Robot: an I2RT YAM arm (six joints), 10 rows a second.
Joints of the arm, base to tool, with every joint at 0 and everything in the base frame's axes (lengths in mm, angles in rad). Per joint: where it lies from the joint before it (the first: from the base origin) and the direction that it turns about. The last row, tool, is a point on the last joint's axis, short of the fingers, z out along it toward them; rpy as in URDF.
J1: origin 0 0 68 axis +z
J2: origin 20 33.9 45.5 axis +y
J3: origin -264 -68.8 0 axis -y
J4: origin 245 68.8 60 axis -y
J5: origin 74 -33.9 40.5 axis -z
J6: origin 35.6 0 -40.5 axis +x
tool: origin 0 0 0 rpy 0 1.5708 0
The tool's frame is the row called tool.
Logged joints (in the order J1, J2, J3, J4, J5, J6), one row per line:
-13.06, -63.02, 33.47, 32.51, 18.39, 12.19
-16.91, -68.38, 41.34, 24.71, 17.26, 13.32
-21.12, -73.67, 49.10, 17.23, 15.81, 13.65
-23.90, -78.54, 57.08, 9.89, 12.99, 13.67
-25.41, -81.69, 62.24, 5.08, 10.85, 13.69
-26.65, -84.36, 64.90, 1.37, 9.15, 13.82
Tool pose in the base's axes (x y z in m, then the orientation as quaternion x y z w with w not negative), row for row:
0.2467, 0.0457, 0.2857, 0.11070, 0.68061, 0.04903, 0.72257
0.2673, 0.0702, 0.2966, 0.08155, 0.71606, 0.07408, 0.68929
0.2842, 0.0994, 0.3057, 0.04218, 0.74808, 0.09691, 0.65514
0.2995, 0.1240, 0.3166, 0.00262, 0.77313, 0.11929, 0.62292
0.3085, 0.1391, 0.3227, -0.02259, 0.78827, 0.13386, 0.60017
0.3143, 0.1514, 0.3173, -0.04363, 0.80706, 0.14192, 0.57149
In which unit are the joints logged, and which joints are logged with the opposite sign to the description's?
The joints are logged in degrees. Opposite sign: J1, J2.
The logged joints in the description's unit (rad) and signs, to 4 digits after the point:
0.2279, 1.0999, 0.5842, 0.5674, 0.3210, 0.2128
0.2951, 1.1935, 0.7215, 0.4313, 0.3012, 0.2325
0.3686, 1.2858, 0.8570, 0.3007, 0.2759, 0.2382
0.4171, 1.3708, 0.9962, 0.1726, 0.2267, 0.2386
0.4435, 1.4258, 1.0863, 0.0887, 0.1894, 0.2389
0.4651, 1.4724, 1.1327, 0.0239, 0.1597, 0.2412

